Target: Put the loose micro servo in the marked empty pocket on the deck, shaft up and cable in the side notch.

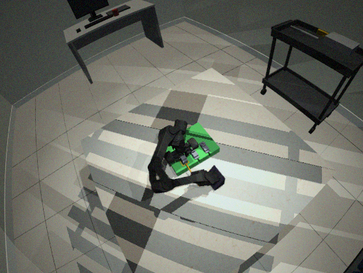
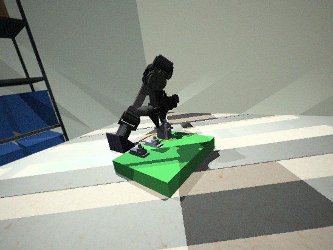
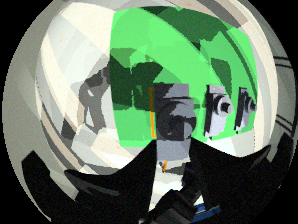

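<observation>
Right now my gripper tip is 13 cm short of the green deck, 7 cm to the left of it and 7 cm above it.
</observation>
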